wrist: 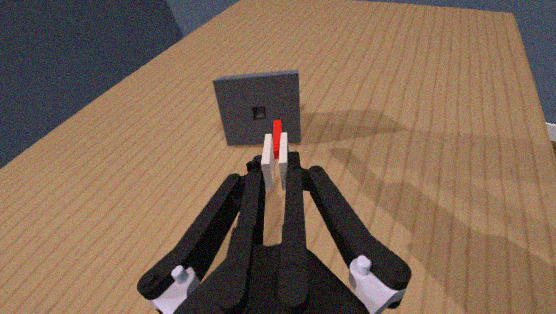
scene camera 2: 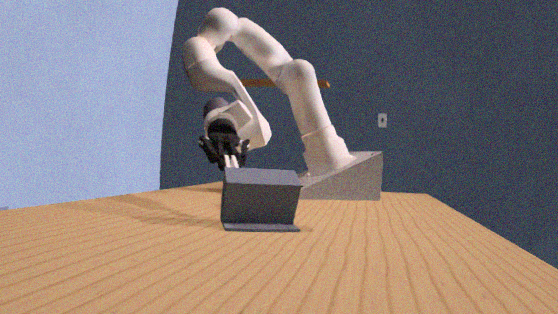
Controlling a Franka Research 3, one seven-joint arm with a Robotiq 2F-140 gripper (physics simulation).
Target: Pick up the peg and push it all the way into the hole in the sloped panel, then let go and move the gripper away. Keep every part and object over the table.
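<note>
A red peg [wrist: 277, 136] is held between the white fingertips of my gripper [wrist: 277, 144] [scene camera 2: 231, 162] in the wrist view, its far end sticking out past them. The grey sloped panel [wrist: 240, 102] [scene camera 2: 260, 205] stands on the table. Its square hole [wrist: 259, 113] shows in the wrist view, up and to the left of the peg's tip; the peg is outside the hole. In scene camera 2 my gripper is behind the panel's top left corner, and the peg does not show there. How far the peg's tip is from the panel is hard to tell.
The wooden table [scene camera 2: 280, 270] [wrist: 125, 200] lies under the panel. The arm's wedge-shaped grey base [scene camera 2: 350, 177] stands at the back right of the panel in scene camera 2. Shadows of the arm fall on the table beside the panel.
</note>
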